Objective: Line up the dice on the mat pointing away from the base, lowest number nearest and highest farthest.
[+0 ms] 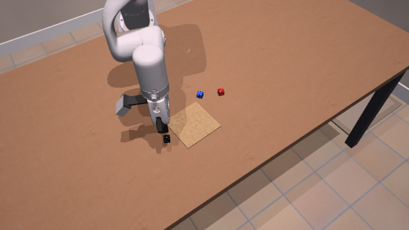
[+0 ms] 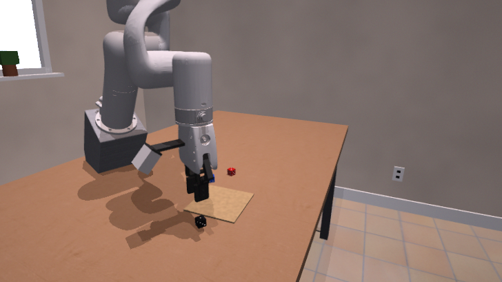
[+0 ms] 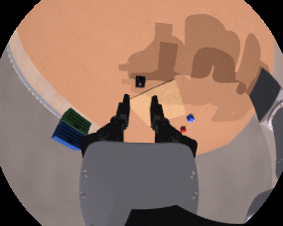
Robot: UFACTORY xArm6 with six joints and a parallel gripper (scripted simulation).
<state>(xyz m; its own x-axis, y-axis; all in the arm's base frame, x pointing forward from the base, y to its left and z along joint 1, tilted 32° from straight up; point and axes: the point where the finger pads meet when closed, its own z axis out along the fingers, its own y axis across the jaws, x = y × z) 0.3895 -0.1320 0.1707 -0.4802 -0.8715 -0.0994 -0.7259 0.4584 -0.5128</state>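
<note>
Now: hand 90 mm above the black die. Also, from my hand: red die (40 mm behind, 270 mm to the left, 90 mm below); tan mat (110 mm to the left, 100 mm below); blue die (80 mm behind, 200 mm to the left, 90 mm below).
</note>
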